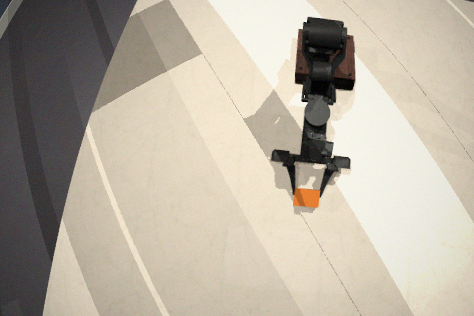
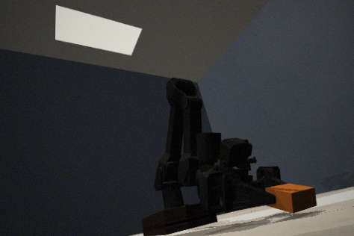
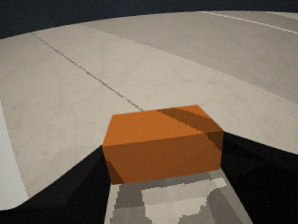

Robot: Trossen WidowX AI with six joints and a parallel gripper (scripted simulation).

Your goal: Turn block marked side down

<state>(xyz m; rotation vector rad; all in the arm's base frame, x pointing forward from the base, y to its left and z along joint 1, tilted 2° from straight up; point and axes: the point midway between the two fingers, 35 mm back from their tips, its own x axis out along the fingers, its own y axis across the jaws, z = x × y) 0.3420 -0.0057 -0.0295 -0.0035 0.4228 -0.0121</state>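
Now: the orange block 10 mm below my gripper tip.
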